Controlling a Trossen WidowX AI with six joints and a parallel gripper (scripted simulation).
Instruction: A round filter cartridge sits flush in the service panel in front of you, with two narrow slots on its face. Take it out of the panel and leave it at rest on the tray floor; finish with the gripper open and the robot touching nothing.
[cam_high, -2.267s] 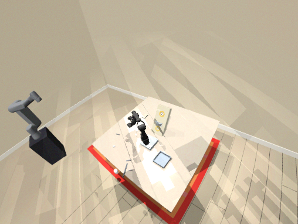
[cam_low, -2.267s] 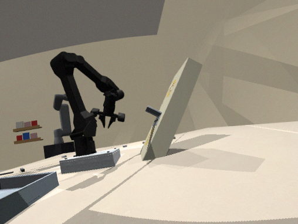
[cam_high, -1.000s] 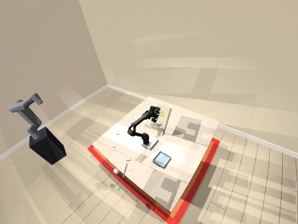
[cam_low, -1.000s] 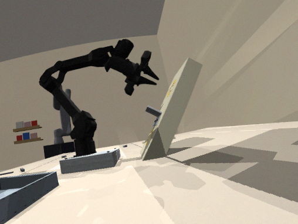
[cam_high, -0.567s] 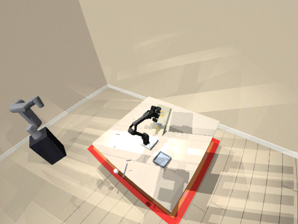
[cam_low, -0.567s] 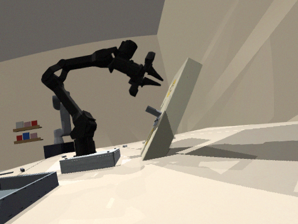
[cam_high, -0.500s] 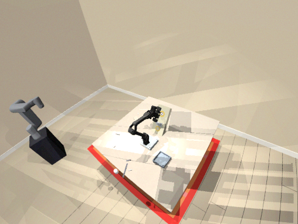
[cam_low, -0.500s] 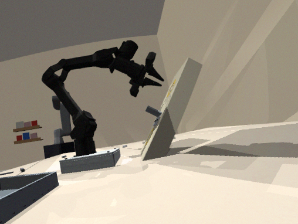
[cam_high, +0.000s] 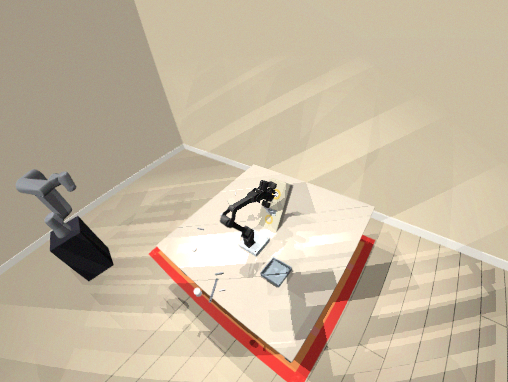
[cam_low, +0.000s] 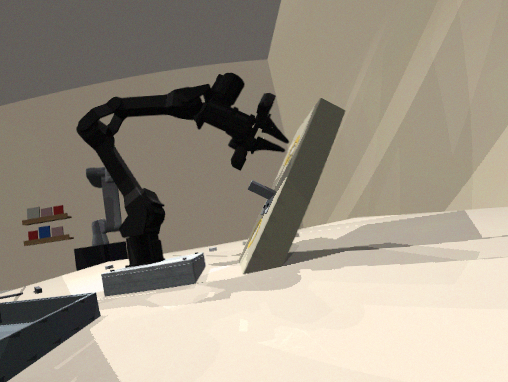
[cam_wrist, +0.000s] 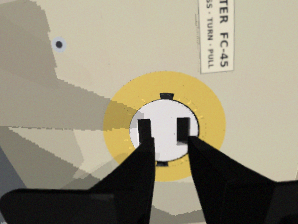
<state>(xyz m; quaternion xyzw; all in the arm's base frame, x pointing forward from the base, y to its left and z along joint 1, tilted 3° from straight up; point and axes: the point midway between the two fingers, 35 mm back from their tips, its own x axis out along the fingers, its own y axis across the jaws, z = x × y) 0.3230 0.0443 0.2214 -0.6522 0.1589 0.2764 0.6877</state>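
Right now my gripper tip is 2 cm short of the round filter cartridge and 2 cm above it. Round my gripper tip: service panel (9 cm below, 2 cm behind); then grey ledge (11 cm below, 7 cm behind, 1 cm to the right); then tray (37 cm behind, 35 cm to the right, 23 cm below).
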